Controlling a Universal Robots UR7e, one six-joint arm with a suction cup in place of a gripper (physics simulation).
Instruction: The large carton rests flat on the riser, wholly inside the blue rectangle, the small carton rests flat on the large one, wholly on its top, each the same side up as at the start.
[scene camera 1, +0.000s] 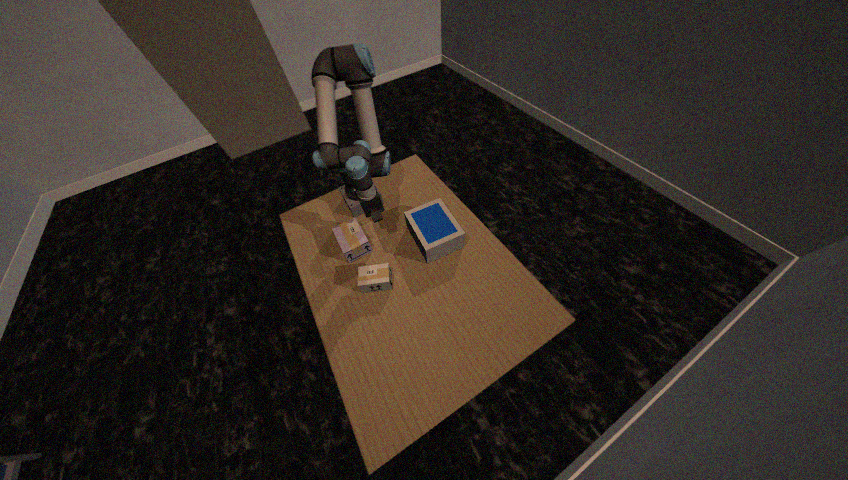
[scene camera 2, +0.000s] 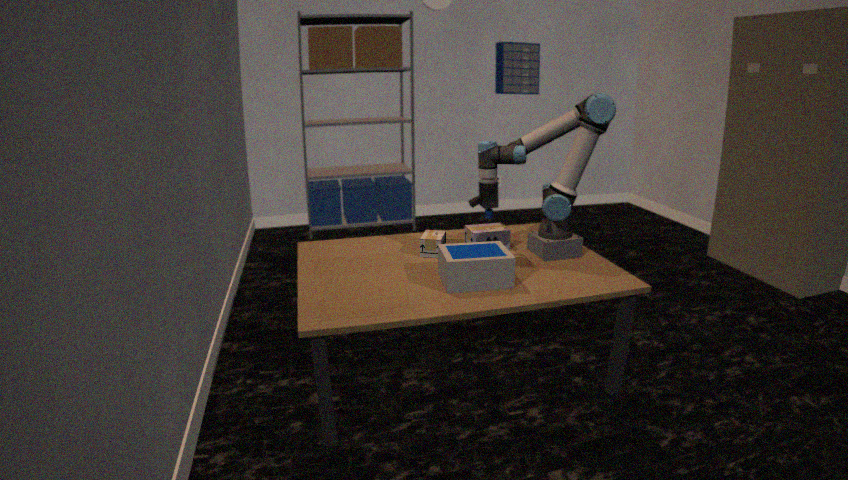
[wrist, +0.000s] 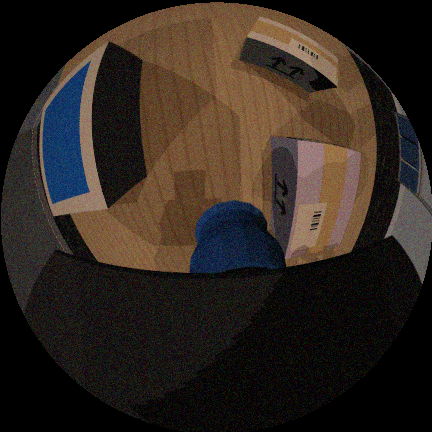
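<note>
The large carton (scene camera 1: 349, 236) (scene camera 2: 489, 229) (wrist: 309, 170), lilac with a tan tape band, lies flat on the table, label up. The small carton (scene camera 1: 373, 275) (scene camera 2: 433, 244) (wrist: 295, 52), whitish with tan tape, lies flat near it, label up. The grey riser (scene camera 1: 446, 245) (scene camera 2: 477, 277) (wrist: 86, 130) stands apart from both, with the blue rectangle (scene camera 1: 434, 223) (scene camera 2: 476, 250) (wrist: 65, 140) bare on its top. My gripper's blue suction cup (scene camera 2: 488, 213) (wrist: 232, 220) is open and holds nothing. It hangs higher than the large carton's top, off its side towards the riser. The cup's rim does not show clearly in scene camera 1.
The wooden table (scene camera 1: 452, 356) (scene camera 2: 357, 291) carries the cartons, the riser and the arm's grey base (scene camera 2: 556, 246). A shelf unit (scene camera 2: 304, 118) with brown and blue boxes stands behind it by the wall. A tall brown cabinet (scene camera 2: 773, 166) stands to the right.
</note>
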